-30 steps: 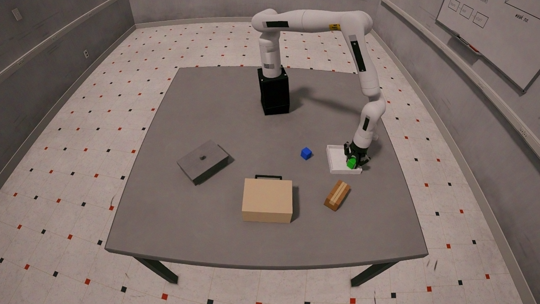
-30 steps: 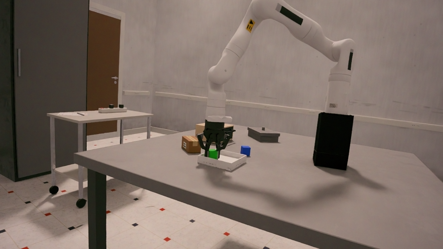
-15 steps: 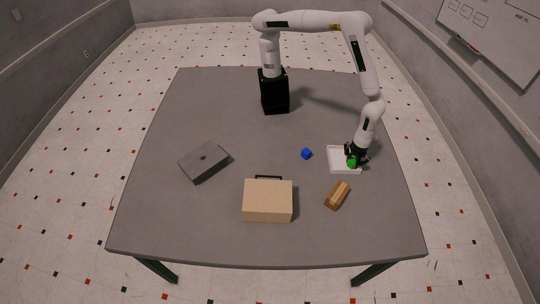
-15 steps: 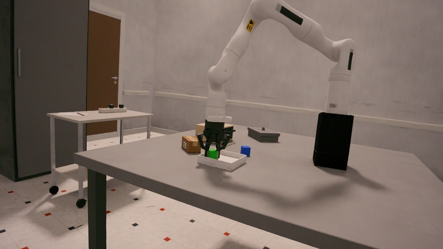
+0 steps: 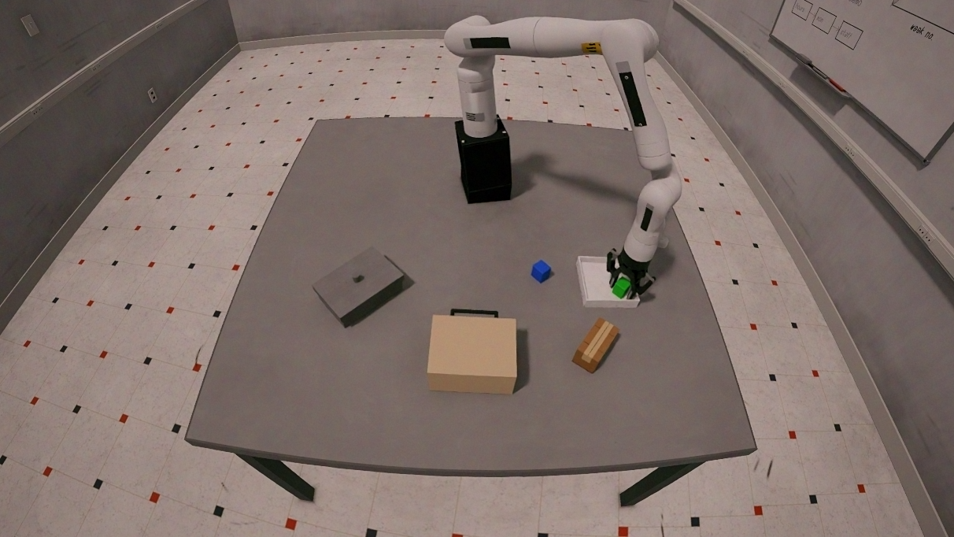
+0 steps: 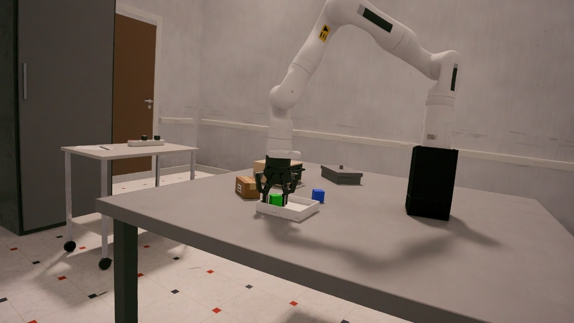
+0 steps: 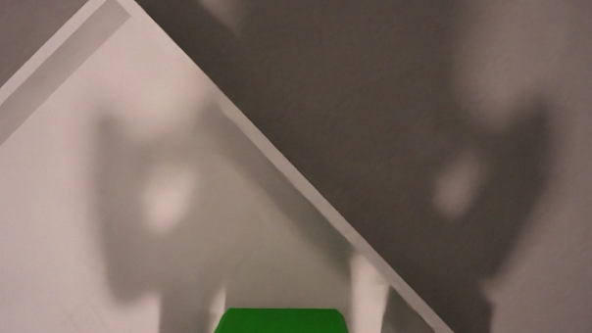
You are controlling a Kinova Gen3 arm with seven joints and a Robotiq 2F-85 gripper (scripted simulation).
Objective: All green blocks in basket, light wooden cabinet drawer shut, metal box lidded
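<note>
My hand is 20 mm past the white basket, 40 mm to the left of it and 20 mm above it. From my hand the other things lie so: light wooden cabinet (270 mm ahead, 330 mm to the right, 10 mm above); then brown cardboard box (180 mm ahead, 60 mm to the right, 10 mm above); then drawer (250 mm ahead, 330 mm to the right, 10 mm above).
</note>
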